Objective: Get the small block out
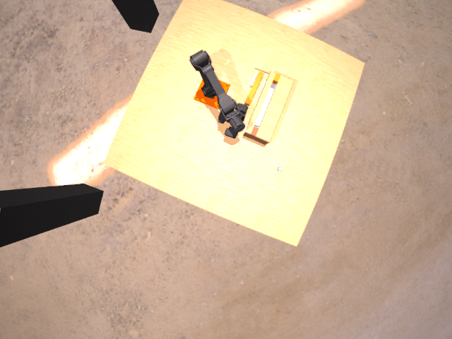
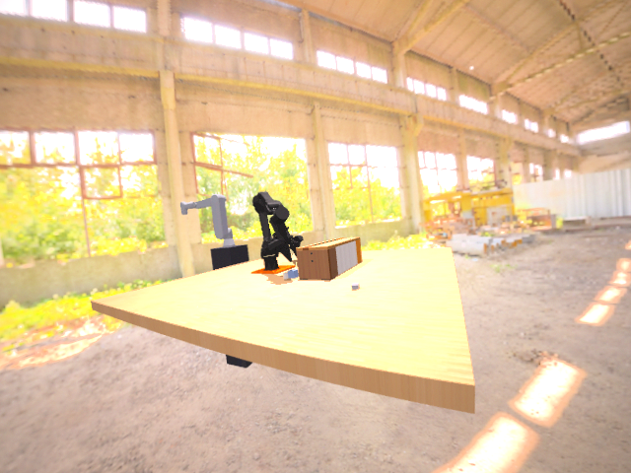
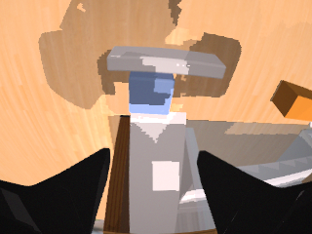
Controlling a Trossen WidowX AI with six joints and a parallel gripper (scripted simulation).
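Right now the blue-grey block is 2 cm behind my gripper tip and 6 cm below it. Round my gripper tip: orange bar 1 cm ahead, 26 cm to the left, 6 cm below; wooden box 8 cm ahead, 15 cm to the left, 1 cm below.
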